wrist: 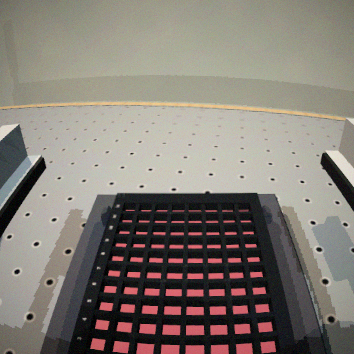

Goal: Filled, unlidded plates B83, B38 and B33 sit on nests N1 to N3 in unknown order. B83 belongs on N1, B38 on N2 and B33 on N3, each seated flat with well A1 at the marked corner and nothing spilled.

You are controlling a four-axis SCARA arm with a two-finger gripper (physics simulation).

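Places are measured from the arm's base along level axes (x ahead, y left, z up), in millimetres.
Where they show: gripper, fingertip midpoint: [181, 138].
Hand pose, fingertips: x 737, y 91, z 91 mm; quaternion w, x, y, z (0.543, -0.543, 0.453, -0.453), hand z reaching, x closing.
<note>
After its pixels a point has its place.
A black plate [181, 267] @[x 720, y 89, z 38 mm] with rows of wells showing pink-red liquid lies below the gripper in the wrist view. It sits in a dark grey nest [75, 290] @[x 705, y 138, z 25 mm] and looks level. Small numbers run along its left edge. Its near end, with the low-numbered rows, is cut off by the bottom of the view, so well A1 is hidden. No plate or nest label can be read. My gripper [181, 138] @[x 737, y 91, z 91 mm] is open and empty. Its fingers stand wide apart at the left and right edges, clear of the plate's sides. The other two plates do not show.
A light grey table top [197, 160] @[x 857, y 101, z 13 mm] with a grid of small holes lies around the nest. A thin orange-yellow edge strip [165, 104] @[x 997, y 162, z 13 mm] runs across behind it, with a grey-green surface beyond. Brownish and bluish shadow patches lie on both sides of the nest.
</note>
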